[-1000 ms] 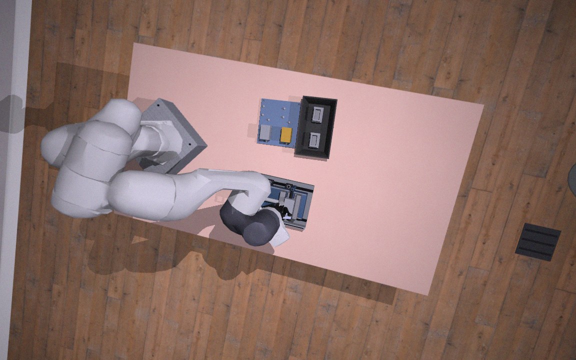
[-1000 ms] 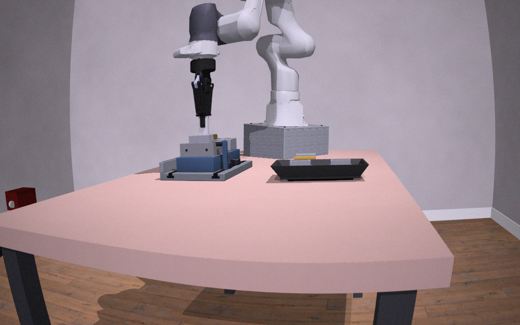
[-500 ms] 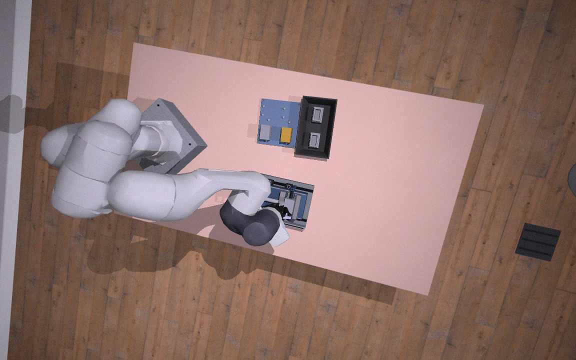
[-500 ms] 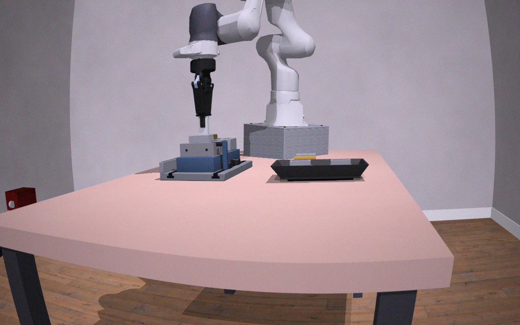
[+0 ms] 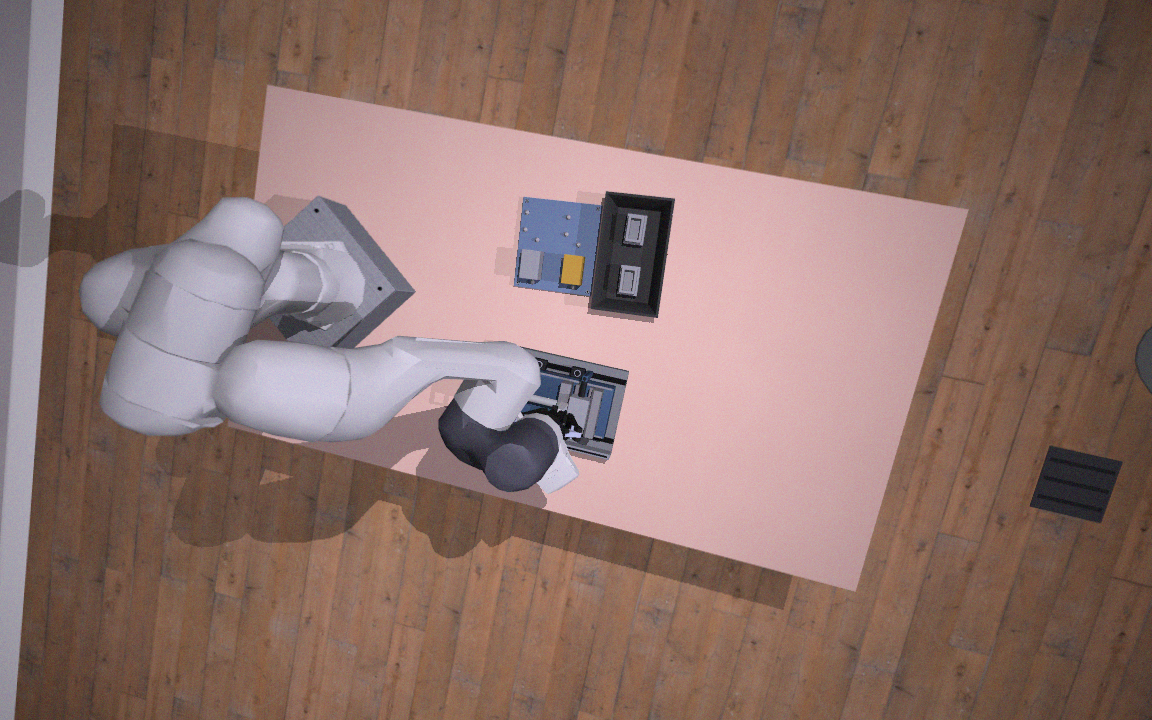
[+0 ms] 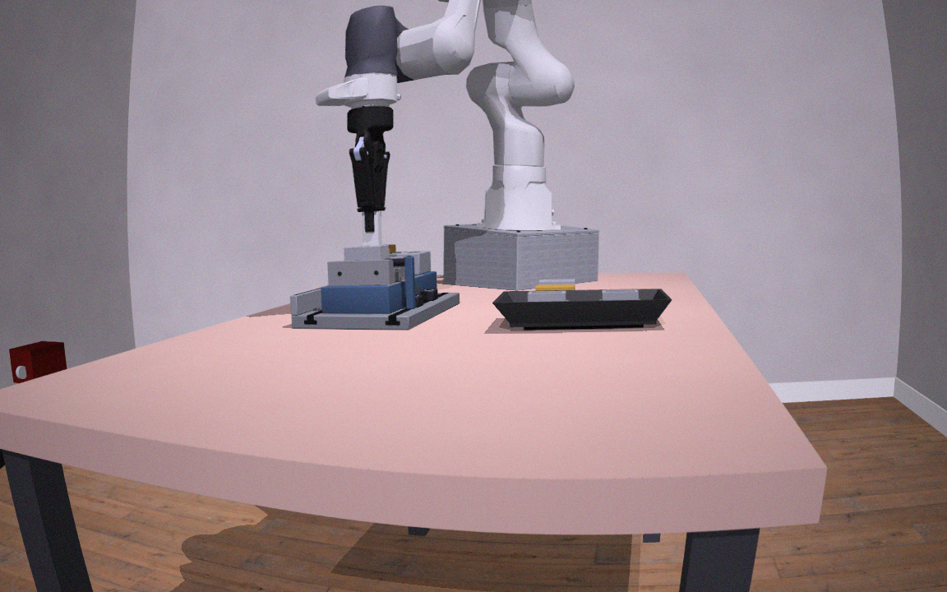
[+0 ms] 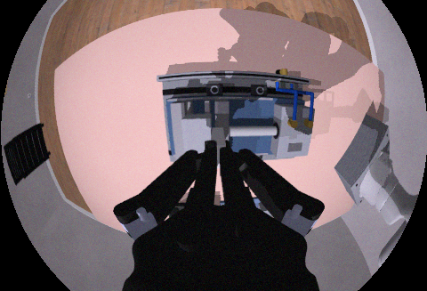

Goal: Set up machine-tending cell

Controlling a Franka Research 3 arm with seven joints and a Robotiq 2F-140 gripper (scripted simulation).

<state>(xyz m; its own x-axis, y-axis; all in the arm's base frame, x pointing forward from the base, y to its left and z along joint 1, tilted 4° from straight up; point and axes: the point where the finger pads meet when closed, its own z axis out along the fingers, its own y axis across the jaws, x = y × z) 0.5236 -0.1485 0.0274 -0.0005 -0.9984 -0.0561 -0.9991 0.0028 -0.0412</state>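
My gripper is now 3 cm short of the aluminium blank and 4 cm above it. The rest, counted from my hand: cylinder: 14 cm behind, 6 cm below; then brass blank: 5 cm behind, 28 cm to the left, 11 cm below; then vise: 4 cm behind, 10 cm below.
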